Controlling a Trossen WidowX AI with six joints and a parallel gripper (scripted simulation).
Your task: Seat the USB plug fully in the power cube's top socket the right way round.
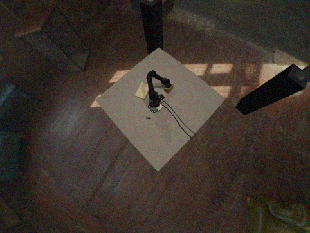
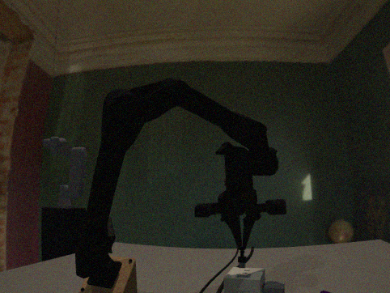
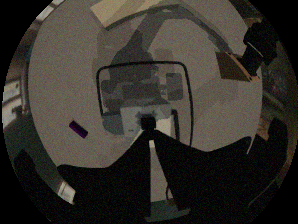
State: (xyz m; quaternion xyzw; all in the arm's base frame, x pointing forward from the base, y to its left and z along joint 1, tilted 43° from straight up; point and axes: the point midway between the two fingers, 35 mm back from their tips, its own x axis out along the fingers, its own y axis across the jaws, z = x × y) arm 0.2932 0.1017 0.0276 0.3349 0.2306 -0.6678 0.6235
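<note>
Now: the dark USB plug 20 mm below my gripper tip. From my gripper tip the other things lie so: purple object: 190 mm ahead, 120 mm below, 10 mm to the left; tan sheet: 310 mm to the right, 120 mm below, 40 mm behind.
</note>
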